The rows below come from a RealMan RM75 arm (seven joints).
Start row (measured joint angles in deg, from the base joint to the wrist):
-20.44, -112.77, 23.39, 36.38, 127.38, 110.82, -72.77
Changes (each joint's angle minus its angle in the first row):
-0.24, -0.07, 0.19, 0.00, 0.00, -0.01, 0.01
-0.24, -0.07, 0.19, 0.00, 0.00, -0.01, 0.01
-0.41, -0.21, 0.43, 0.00, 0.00, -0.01, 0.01
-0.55, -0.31, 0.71, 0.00, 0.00, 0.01, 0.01
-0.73, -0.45, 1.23, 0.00, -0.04, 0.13, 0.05
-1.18, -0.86, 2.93, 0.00, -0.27, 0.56, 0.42
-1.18, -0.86, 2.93, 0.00, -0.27, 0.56, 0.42
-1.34, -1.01, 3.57, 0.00, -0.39, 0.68, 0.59
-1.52, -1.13, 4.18, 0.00, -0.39, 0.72, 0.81
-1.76, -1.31, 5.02, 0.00, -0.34, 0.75, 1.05
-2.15, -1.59, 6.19, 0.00, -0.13, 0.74, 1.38
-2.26, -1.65, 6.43, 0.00, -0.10, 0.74, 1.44
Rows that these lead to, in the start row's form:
-20.68, -112.84, 23.58, 36.38, 127.38, 110.81, -72.76
-20.68, -112.84, 23.58, 36.38, 127.38, 110.81, -72.76
-20.85, -112.98, 23.82, 36.38, 127.38, 110.81, -72.76
-20.99, -113.08, 24.10, 36.38, 127.38, 110.83, -72.76
-21.17, -113.22, 24.62, 36.38, 127.34, 110.95, -72.72
-21.62, -113.63, 26.32, 36.38, 127.11, 111.38, -72.35
-21.62, -113.63, 26.32, 36.38, 127.11, 111.38, -72.35
-21.78, -113.78, 26.96, 36.38, 126.99, 111.50, -72.18
-21.96, -113.90, 27.57, 36.38, 126.99, 111.54, -71.96
-22.20, -114.08, 28.41, 36.38, 127.04, 111.57, -71.72
-22.59, -114.36, 29.58, 36.38, 127.25, 111.56, -71.39
-22.70, -114.42, 29.82, 36.38, 127.28, 111.56, -71.33

